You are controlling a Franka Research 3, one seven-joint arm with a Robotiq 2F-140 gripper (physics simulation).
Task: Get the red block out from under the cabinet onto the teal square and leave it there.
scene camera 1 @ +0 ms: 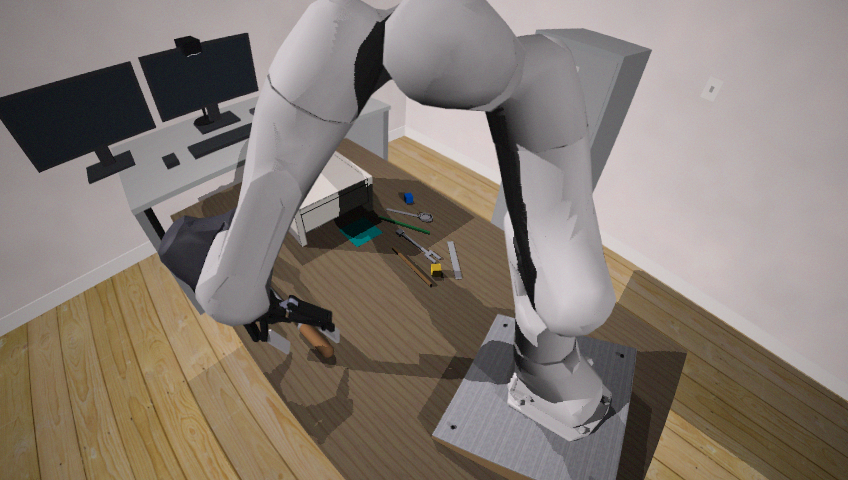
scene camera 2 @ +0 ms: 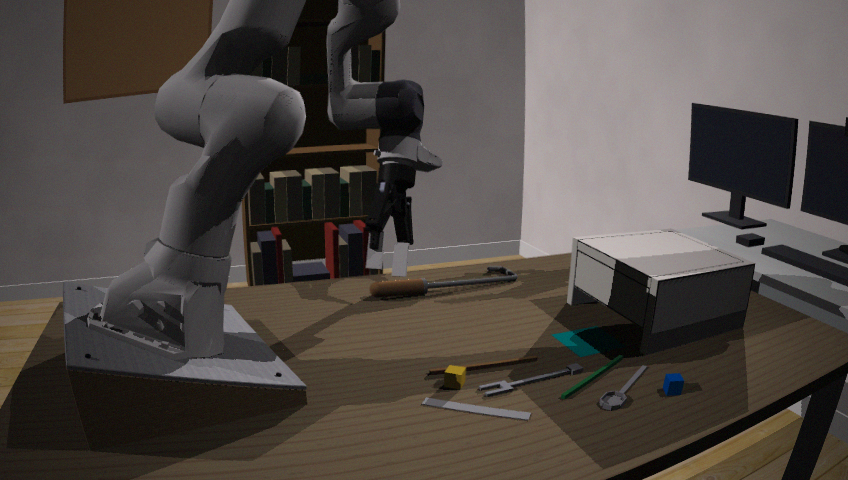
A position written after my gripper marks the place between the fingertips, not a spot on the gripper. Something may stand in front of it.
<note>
I see my gripper [scene camera 2: 386, 272], a flat grey strip [scene camera 2: 428, 401] and a forked tool [scene camera 2: 573, 369].
My gripper also shows in scene camera 1 [scene camera 1: 312, 342].
</note>
